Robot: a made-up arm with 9 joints. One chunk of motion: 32 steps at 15 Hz.
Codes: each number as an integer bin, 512 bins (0 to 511) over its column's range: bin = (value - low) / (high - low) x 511, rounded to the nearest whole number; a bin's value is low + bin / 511 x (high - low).
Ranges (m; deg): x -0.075..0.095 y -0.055..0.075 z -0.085..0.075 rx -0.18..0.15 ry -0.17..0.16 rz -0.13..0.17
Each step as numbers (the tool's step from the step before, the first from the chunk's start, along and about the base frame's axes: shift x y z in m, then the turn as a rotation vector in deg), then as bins.
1 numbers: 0.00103 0.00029 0.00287 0.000 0.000 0.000
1 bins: 229 217 281 279 263 221
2 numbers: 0.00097 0.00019 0.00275 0.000 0.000 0.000
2 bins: 228 217 280 279 263 221
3 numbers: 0.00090 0.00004 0.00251 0.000 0.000 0.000
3 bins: 228 216 279 279 263 221
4 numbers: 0.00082 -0.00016 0.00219 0.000 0.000 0.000
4 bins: 228 216 278 279 263 221
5 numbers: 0.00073 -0.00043 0.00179 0.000 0.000 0.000
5 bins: 228 215 277 279 263 221
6 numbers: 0.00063 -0.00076 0.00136 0.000 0.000 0.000
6 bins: 227 213 276 279 263 221
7 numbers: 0.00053 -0.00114 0.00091 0.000 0.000 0.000
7 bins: 227 212 274 279 263 221
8 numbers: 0.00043 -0.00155 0.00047 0.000 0.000 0.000
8 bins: 227 210 273 279 263 221
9 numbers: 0.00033 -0.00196 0.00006 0.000 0.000 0.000
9 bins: 226 208 272 279 263 221
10 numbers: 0.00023 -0.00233 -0.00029 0.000 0.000 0.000
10 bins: 226 207 271 279 263 221
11 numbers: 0.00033 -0.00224 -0.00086 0.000 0.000 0.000
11 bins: 226 207 269 279 263 221
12 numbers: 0.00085 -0.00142 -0.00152 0.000 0.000 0.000
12 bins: 228 211 267 279 263 221
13 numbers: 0.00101 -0.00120 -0.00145 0.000 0.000 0.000
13 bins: 228 211 267 279 263 221
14 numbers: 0.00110 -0.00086 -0.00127 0.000 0.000 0.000
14 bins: 229 213 267 279 263 221
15 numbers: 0.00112 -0.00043 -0.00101 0.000 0.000 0.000
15 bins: 229 215 268 279 263 221
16 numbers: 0.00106 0.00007 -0.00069 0.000 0.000 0.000
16 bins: 229 216 269 279 263 221
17 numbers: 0.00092 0.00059 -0.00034 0.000 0.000 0.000
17 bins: 228 219 270 279 263 221
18 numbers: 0.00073 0.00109 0.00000 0.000 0.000 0.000
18 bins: 228 220 271 279 263 221
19 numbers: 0.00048 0.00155 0.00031 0.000 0.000 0.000
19 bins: 227 222 272 279 263 221
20 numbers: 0.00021 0.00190 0.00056 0.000 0.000 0.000
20 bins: 226 224 273 279 263 221
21 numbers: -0.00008 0.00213 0.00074 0.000 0.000 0.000
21 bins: 225 225 274 279 263 221
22 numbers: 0.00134 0.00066 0.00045 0.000 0.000 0.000
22 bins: 229 219 273 279 263 221
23 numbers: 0.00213 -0.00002 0.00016 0.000 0.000 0.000
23 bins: 232 216 272 279 263 221
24 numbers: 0.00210 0.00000 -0.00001 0.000 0.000 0.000
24 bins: 232 216 271 279 263 221
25 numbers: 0.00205 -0.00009 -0.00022 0.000 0.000 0.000
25 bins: 232 216 271 279 263 221
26 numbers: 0.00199 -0.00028 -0.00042 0.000 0.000 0.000
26 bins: 231 215 270 279 263 221
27 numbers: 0.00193 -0.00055 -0.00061 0.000 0.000 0.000
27 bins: 231 214 270 279 263 221
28 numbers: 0.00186 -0.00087 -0.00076 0.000 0.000 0.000
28 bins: 231 213 269 279 263 221
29 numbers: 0.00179 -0.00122 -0.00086 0.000 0.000 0.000
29 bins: 231 211 269 279 263 221
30 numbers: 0.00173 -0.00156 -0.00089 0.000 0.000 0.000
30 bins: 231 210 269 279 263 221
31 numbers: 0.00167 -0.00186 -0.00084 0.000 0.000 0.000
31 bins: 230 209 269 279 263 221
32 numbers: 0.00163 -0.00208 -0.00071 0.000 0.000 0.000
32 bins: 230 208 269 279 263 221
